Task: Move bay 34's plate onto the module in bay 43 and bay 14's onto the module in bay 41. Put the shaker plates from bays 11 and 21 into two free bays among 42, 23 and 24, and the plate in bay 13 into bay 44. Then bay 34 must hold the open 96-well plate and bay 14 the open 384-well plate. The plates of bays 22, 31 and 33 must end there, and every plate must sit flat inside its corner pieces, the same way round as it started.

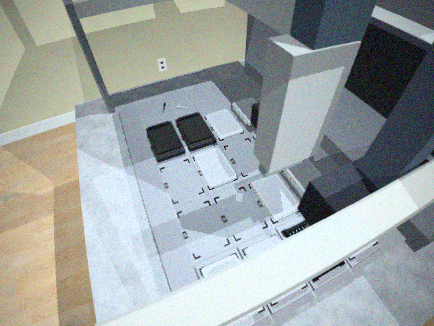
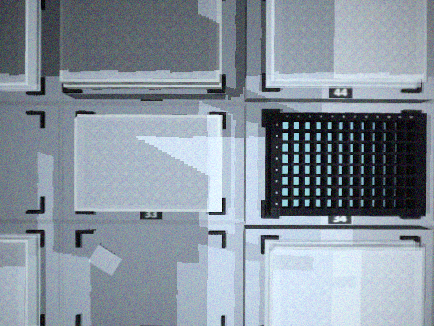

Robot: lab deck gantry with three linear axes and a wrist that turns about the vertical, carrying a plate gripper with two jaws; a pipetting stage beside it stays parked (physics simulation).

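The black open 96-well plate sits flat in bay 34. White plates sit in bay 33, bay 44, bay 24 and on the bay 43 module. A plate's edge shows at bay 42. The open 384-well plate is in bay 14. Plates stand in bay 22, bay 31 and, partly hidden, bay 41. The shaker modules in bays 11 and 21 are dark, without white plates. The gripper's jaws cannot be made out.
A large grey gantry housing hangs over the right of the deck, with a dark block in front. A pale beam crosses the foreground. Bays 12, 13, 23 and 32 hold no plate; a small pale square shows at bay 23.
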